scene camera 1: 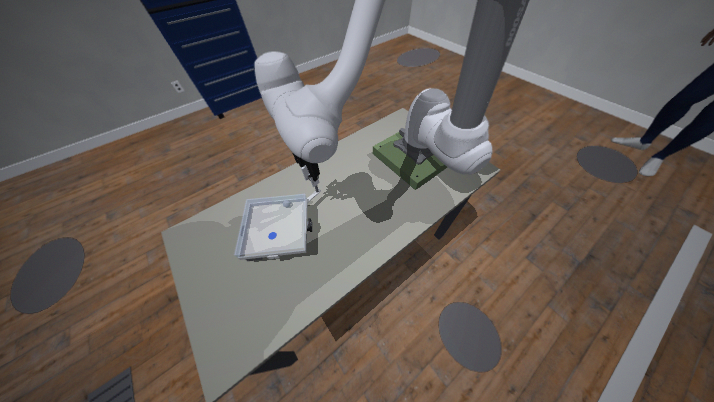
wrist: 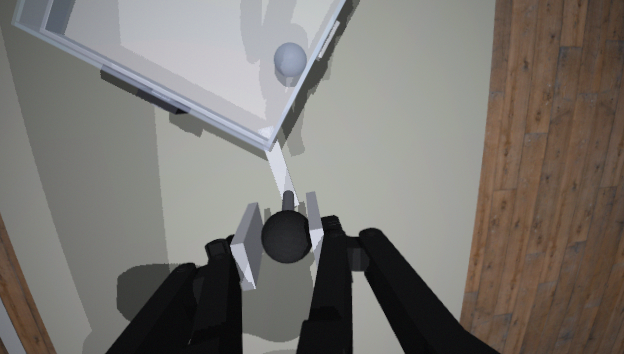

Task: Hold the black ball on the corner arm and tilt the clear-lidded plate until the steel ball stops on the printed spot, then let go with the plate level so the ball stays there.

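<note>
My gripper (scene camera 1: 317, 189) (wrist: 285, 214) is shut on the black ball (wrist: 287, 236), which stands on a short stem at the end of the white corner arm (scene camera 1: 313, 196) (wrist: 281, 170). The clear-lidded plate (scene camera 1: 306, 227) (wrist: 210, 120) is joined to that arm at its near corner in the wrist view. The steel ball (scene camera 1: 287, 204) (wrist: 290, 59) is inside the plate, close to one wall and off the spot. The blue printed spot (scene camera 1: 272, 235) shows in the scene view, apart from the ball; it does not show in the wrist view. The plate's exact tilt is hard to tell.
The plate is over the left part of a grey-green table (scene camera 1: 225, 310) (wrist: 400, 150). The robot's green base block (scene camera 1: 395, 162) stands at the table's far right part. A blue drawer cabinet (scene camera 1: 210, 55) stands by the wall. A person's legs (scene camera 1: 675, 115) show at the right.
</note>
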